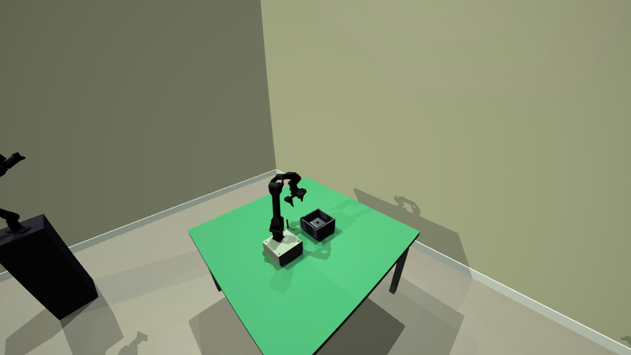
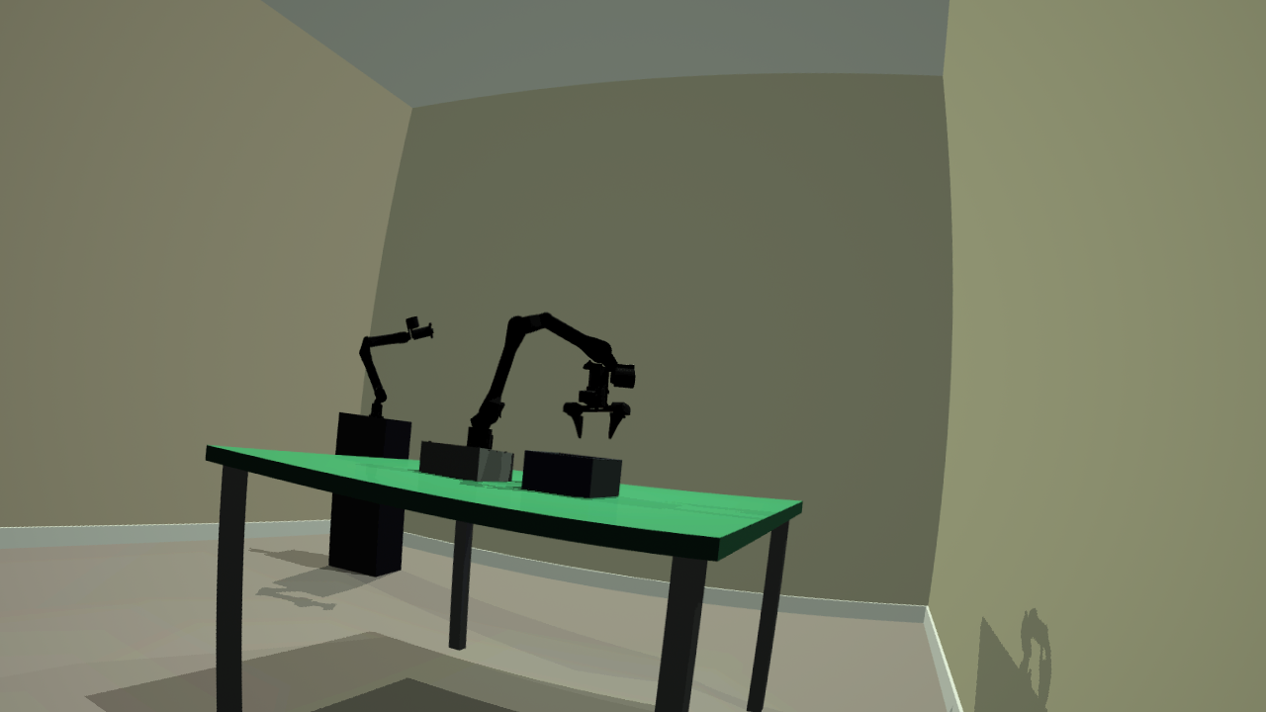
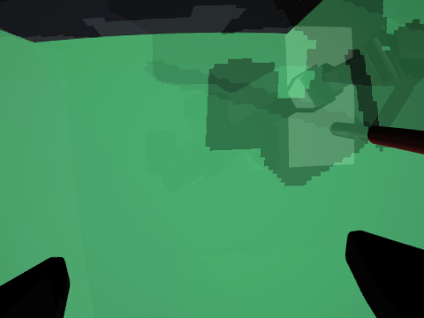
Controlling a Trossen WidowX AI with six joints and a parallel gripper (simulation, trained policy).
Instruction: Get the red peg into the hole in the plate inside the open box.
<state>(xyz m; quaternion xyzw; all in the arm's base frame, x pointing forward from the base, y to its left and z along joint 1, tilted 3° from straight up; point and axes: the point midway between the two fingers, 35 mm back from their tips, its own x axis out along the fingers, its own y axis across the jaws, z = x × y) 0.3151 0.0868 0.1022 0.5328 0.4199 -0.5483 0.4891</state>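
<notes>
The red peg is 13 cm behind my gripper tip and 11 cm below it. The rest, counted from my gripper tip: grey plate: 1 cm behind, 20 cm to the right, 10 cm below; then dark box: 1 cm behind, 20 cm to the right, 12 cm below.
</notes>
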